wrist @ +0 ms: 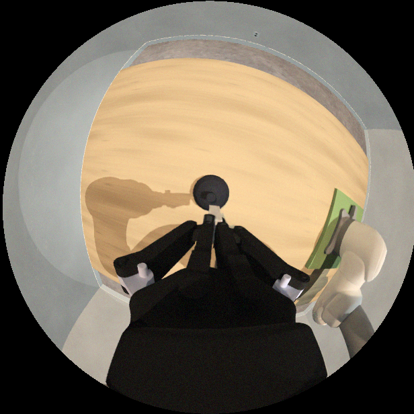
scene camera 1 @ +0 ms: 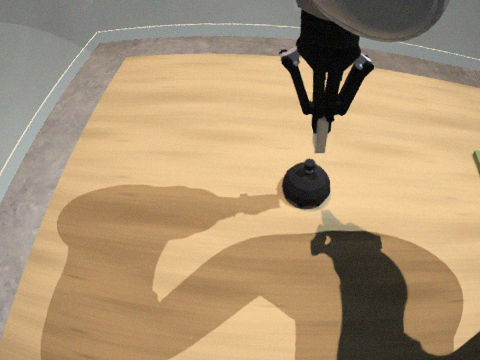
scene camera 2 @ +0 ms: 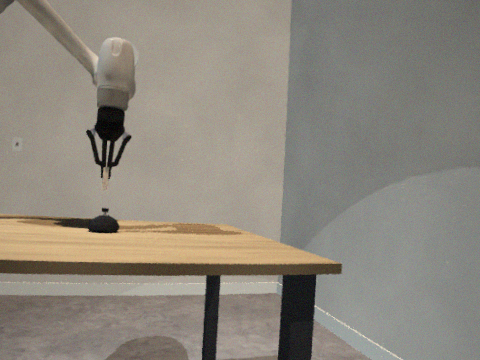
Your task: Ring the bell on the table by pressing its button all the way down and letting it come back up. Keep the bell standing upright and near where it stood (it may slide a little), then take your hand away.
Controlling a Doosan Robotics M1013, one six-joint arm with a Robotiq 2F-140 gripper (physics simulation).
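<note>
A black dome-shaped bell stands upright on the wooden table. Its small button sticks up from the top of the dome. My gripper is shut with nothing between its fingers and points down. Its fingertips hang a little above the button, with a gap between them in the second scene view. In the wrist view the fingertips overlap the near edge of the bell.
The wooden table carries shadows of the arm. A green plate lies at the right under the arm's pale base; its edge also shows at the right of the first scene view. Walls stand beyond the table.
</note>
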